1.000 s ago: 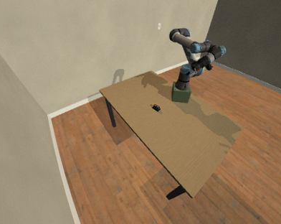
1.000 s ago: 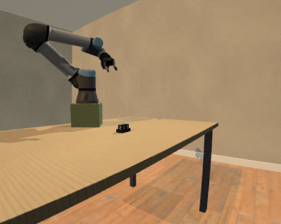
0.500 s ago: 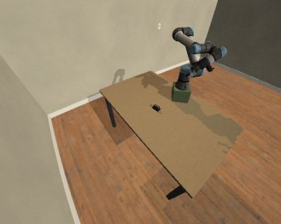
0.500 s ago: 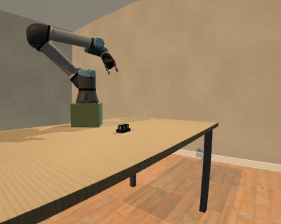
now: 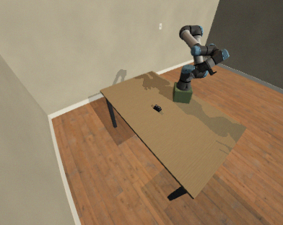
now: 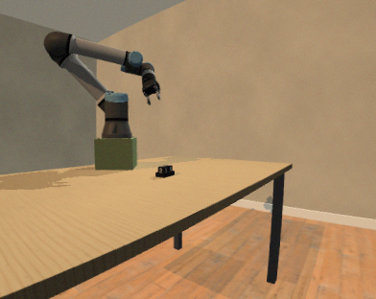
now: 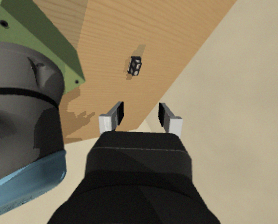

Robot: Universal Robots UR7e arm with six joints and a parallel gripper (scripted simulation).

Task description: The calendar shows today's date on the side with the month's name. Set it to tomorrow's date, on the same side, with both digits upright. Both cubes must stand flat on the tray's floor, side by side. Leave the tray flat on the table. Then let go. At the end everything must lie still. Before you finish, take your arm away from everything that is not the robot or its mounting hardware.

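Now: hand 18 cm short of the black calendar tray, 16 cm to the left of it and 33 cm above it.
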